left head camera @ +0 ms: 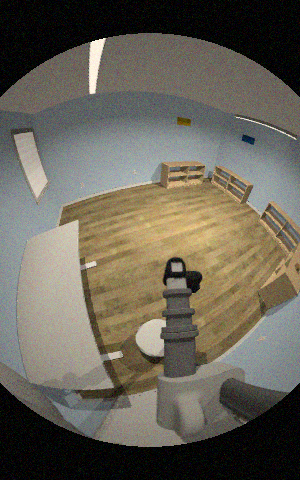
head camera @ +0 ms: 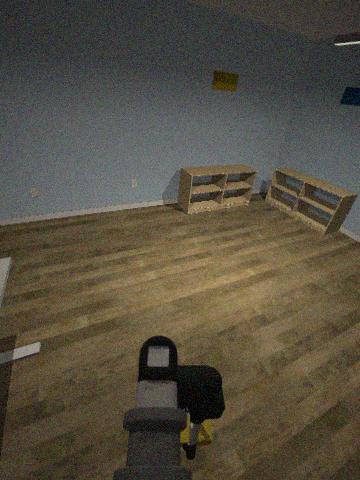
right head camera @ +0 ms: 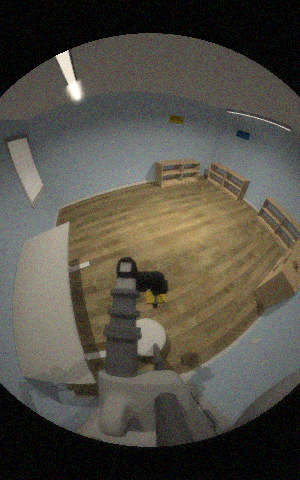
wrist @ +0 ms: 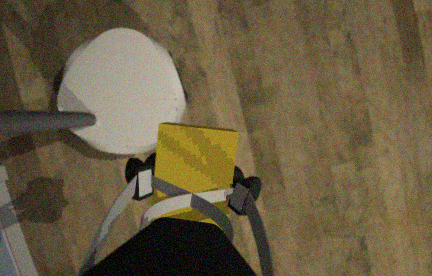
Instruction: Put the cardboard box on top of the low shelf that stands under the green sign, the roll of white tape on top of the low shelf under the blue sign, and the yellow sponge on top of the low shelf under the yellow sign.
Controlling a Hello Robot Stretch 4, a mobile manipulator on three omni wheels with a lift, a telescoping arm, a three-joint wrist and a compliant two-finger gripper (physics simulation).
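Frame: origin at the robot's base, x left, y back, z up, level; millimetres.
Seen in the pictures: gripper, fingertip midpoint: (head camera: 188, 431) (wrist: 194, 174); robot's base at its link origin: (left head camera: 155, 336) (right head camera: 145, 336) (wrist: 132, 96).
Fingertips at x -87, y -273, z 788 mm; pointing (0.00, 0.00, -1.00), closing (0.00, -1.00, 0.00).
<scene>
Pixels of each thing's top centre, then the offset from my fingertips to it. "spot": a spot on its surface instead. Level surfaces: height alone.
- yellow sponge at its top centre: (wrist: 192, 190) (head camera: 191, 426) (right head camera: 155, 296) dx -4, dy +0, dz +41 mm
- white table at its surface level: dz -95 mm
- third low shelf at its surface level: dz -461 mm
- brown boxy object at a spot on its surface: (right head camera: 276, 291) spot: dx -1560, dy +68, dz -453 mm
My gripper (wrist: 194, 174) is shut on the yellow sponge (wrist: 197, 155) (head camera: 205, 434) (right head camera: 159, 297), which is held flat between the fingertips above the floor. A low shelf (head camera: 185, 191) (left head camera: 164, 176) (right head camera: 159, 175) stands by the far wall under the yellow sign (head camera: 225, 81) (left head camera: 184, 121) (right head camera: 176, 119). Another low shelf (head camera: 341, 212) (left head camera: 247, 193) (right head camera: 244, 190) stands to its right, under the blue sign (head camera: 351, 96) (left head camera: 248, 139) (right head camera: 243, 135). The green sign, the cardboard box and the white tape roll do not show clearly in these views.
A round white stool (left head camera: 149, 337) (right head camera: 152, 337) (wrist: 125, 85) is close to the gripper. A white table (left head camera: 50, 300) (right head camera: 45, 300) is at the left. A third low shelf (left head camera: 266, 210) (right head camera: 263, 206) and a brown boxy object (left head camera: 280, 294) (right head camera: 276, 291) stand at the right.
</scene>
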